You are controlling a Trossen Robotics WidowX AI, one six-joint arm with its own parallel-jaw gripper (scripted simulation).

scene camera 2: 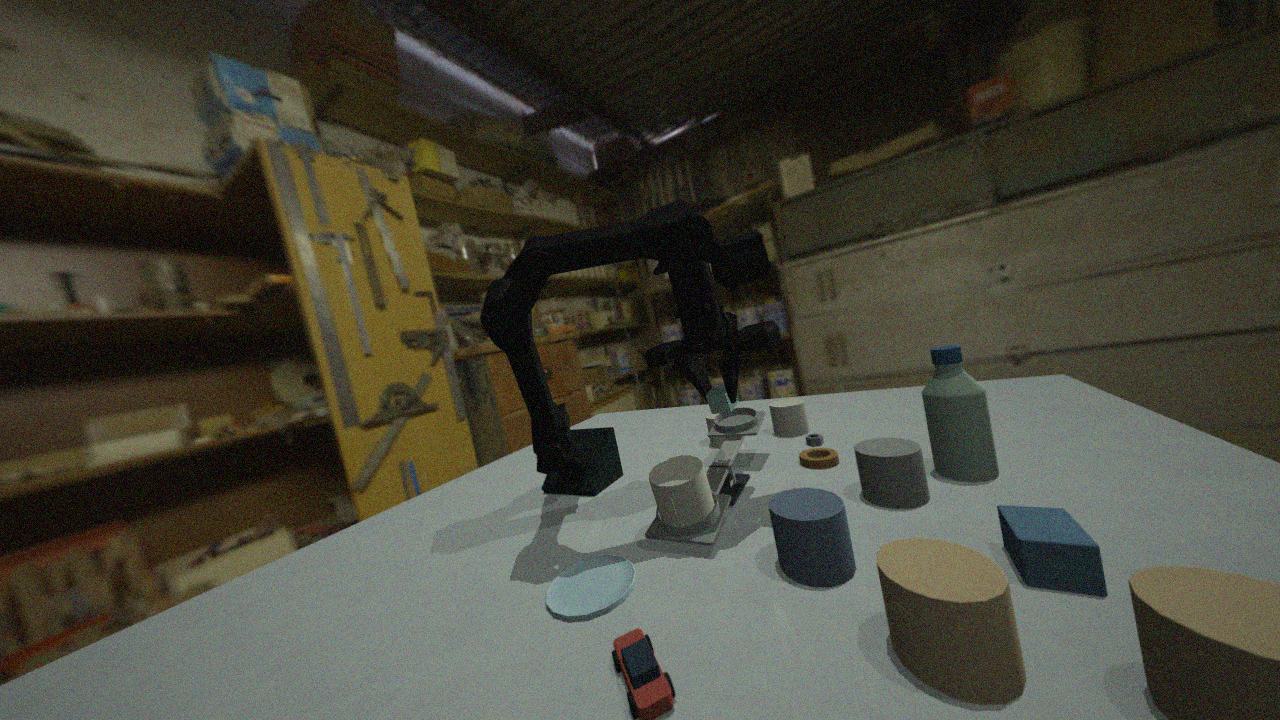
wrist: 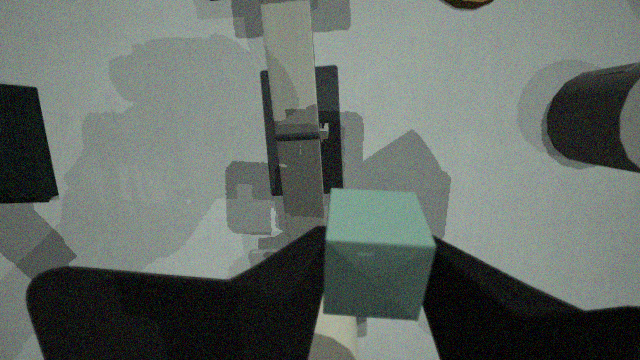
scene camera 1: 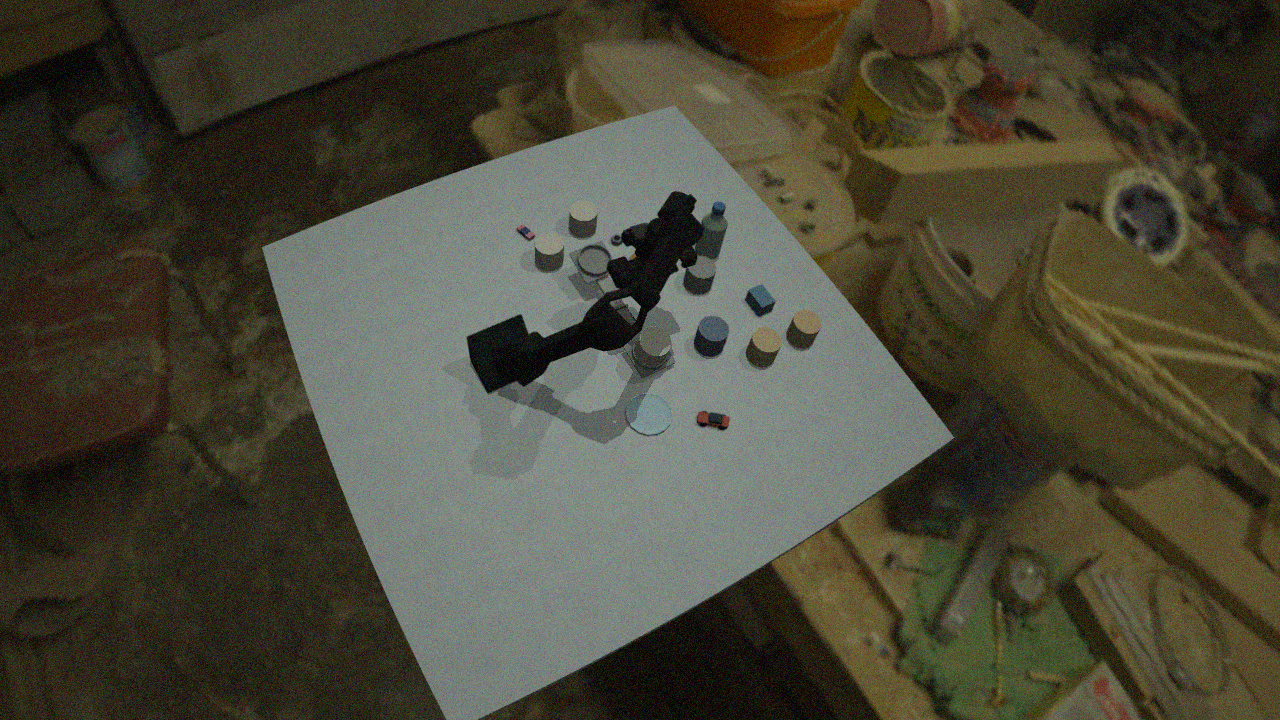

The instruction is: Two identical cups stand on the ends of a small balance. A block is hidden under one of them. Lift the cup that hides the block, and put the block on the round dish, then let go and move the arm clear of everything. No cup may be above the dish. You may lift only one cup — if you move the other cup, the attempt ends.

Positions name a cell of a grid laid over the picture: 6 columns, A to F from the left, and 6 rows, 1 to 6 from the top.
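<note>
My gripper (scene camera 2: D4) holds a teal block, and I can see my gripper in the wrist view too (wrist: D5), as well as in scene camera 1 (scene camera 1: D3). There is a balance beam (scene camera 2: D4), and the wrist view also shows the balance beam (wrist: C1). I see a ring (scene camera 2: D4), a beige cup (scene camera 2: D5) and a beige cup (scene camera 1: C2). A bottle (scene camera 2: E4) is here, and scene camera 1 shows the bottle (scene camera 1: D2) as well, but in the wrist view the bottle is out of frame. As for a blue box (scene camera 2: E5), in the wrist view the blue box is out of frame.
</note>
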